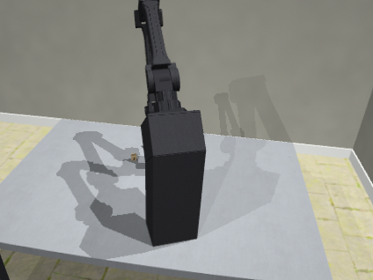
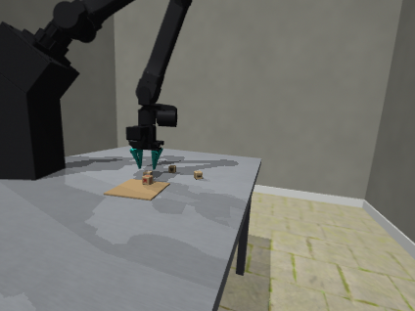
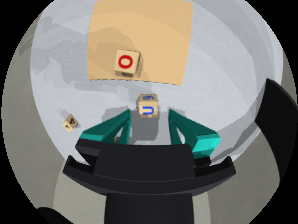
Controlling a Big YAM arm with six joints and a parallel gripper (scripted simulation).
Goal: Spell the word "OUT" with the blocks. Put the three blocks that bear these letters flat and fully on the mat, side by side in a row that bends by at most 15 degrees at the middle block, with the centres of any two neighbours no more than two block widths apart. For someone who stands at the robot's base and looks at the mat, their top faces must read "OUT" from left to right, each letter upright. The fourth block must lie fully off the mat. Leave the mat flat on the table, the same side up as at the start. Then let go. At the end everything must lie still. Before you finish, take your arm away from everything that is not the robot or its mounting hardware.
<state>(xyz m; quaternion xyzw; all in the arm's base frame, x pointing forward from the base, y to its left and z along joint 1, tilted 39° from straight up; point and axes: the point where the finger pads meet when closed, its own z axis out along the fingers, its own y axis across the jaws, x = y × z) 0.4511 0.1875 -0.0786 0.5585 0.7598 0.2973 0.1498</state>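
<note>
The tan mat lies 6 cm ahead of my hand, 9 cm to the right of it and 4 cm below it.
</note>
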